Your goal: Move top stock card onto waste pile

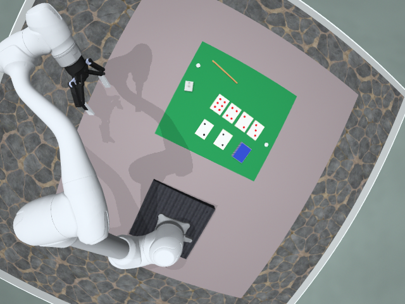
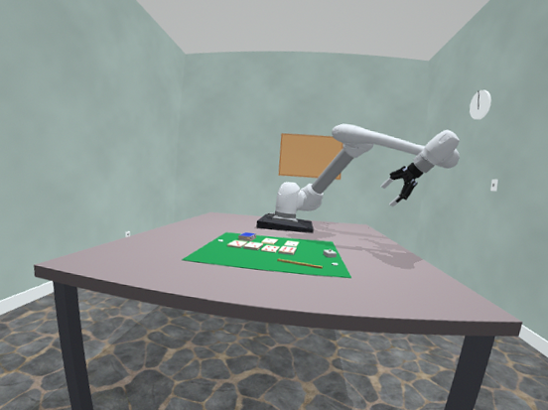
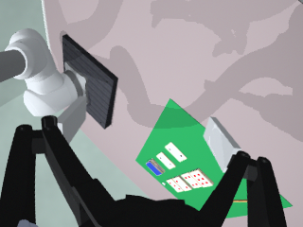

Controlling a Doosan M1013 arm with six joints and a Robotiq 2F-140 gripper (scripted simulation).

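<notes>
My gripper is now 20 mm past the blue-backed card, 710 mm to the left of it and 260 mm above it. Also, from my hand: small white box (190 mm ahead, 320 mm to the right, 260 mm below); then thin wooden stick (340 mm ahead, 470 mm to the right, 280 mm below); then black-pip card (20 mm ahead, 480 mm to the right, 280 mm below).
</notes>
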